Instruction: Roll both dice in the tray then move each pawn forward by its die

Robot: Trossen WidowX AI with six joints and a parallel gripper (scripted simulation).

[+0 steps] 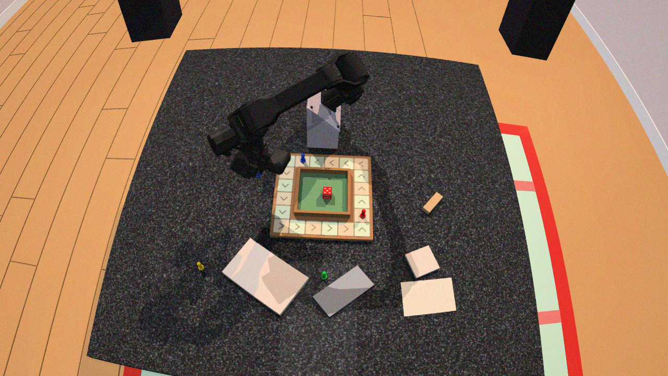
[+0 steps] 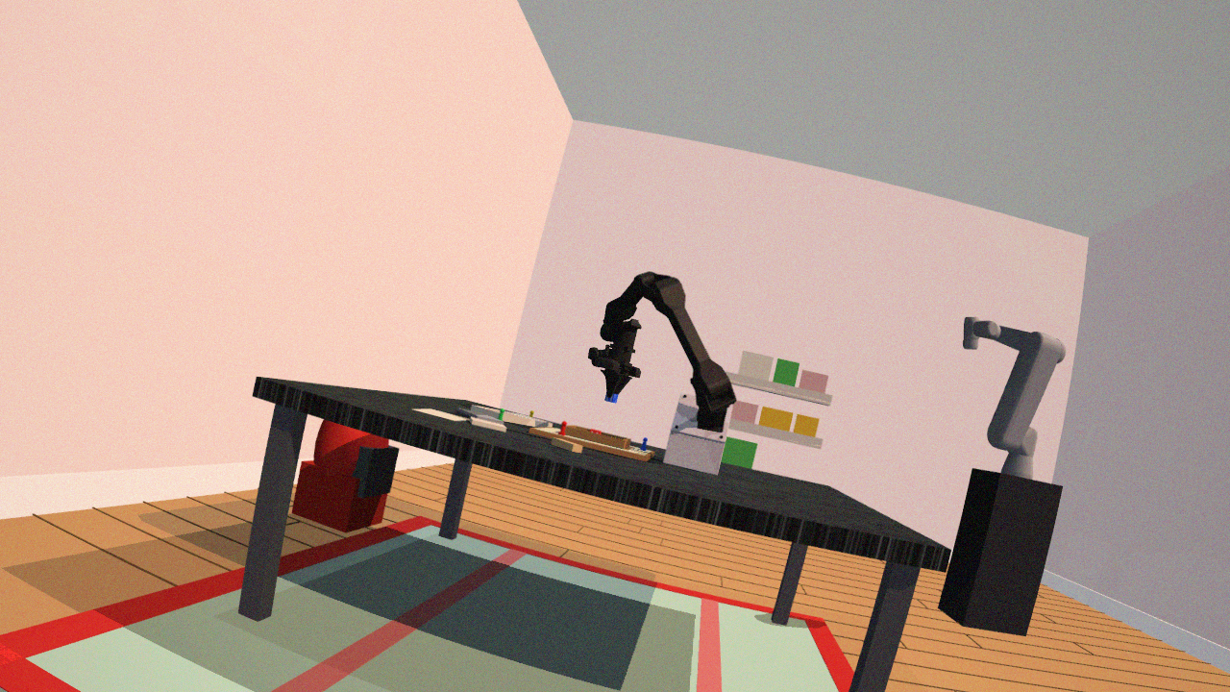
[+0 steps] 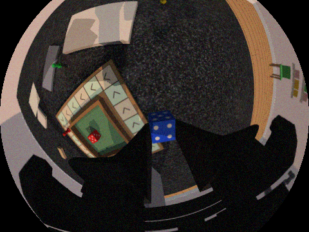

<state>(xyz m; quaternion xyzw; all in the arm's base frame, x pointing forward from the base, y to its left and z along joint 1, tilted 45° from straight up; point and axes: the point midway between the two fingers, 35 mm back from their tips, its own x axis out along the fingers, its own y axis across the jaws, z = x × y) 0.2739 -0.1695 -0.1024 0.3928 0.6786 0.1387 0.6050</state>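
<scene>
Now: gripper tip 290 mm to the right of the red pawn, 100 mm above it and 70 mm short of it. Also, from my gripper tip: blue pawn: 120 mm to the left, 120 mm behind, 100 mm below; then yellow pawn: 240 mm ahead, 160 mm to the right, 110 mm below; then green pawn: 250 mm ahead, 180 mm to the left, 110 mm below.
</scene>
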